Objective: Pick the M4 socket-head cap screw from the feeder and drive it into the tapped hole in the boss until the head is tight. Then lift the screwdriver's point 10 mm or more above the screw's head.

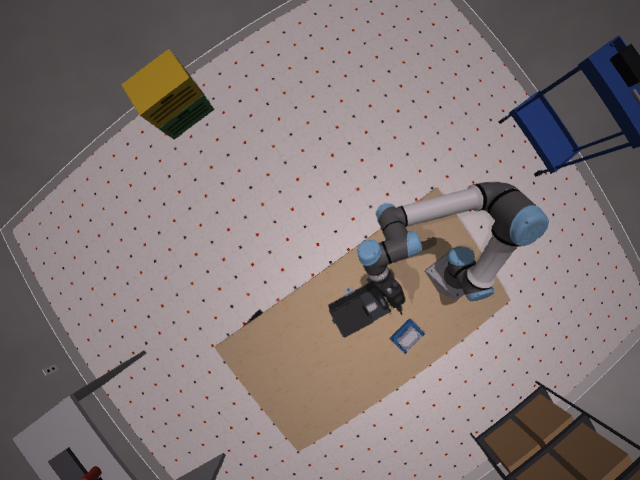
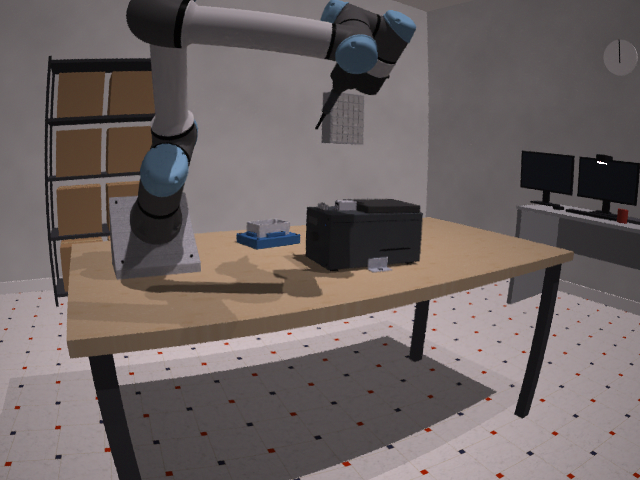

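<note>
The screw feeder [image 1: 354, 317] [image 2: 364, 237] is a black box on the table, with a small light block on its top. A light grey part [image 1: 409, 336] [image 2: 258, 227] sits in a blue tray [image 1: 400, 346] [image 2: 268, 241] near the feeder. The boss and its tapped hole are too small to make out. My screwdriver [image 1: 401, 312] [image 2: 317, 127] hangs tilted, its point high above the table and apart from both the feeder and the tray. No screw can be made out at its point or in the feeder at this size.
The wooden table [image 1: 310, 382] [image 2: 206, 320] carries the arm's grey base plate [image 1: 437, 276] [image 2: 124, 258]. A small light bracket [image 1: 348, 290] [image 2: 378, 265] stands beside the feeder. A blue cart [image 1: 543, 135], a shelf rack [image 2: 98, 120] with boxes and a desk [image 2: 535, 227] with monitors stand away from the table.
</note>
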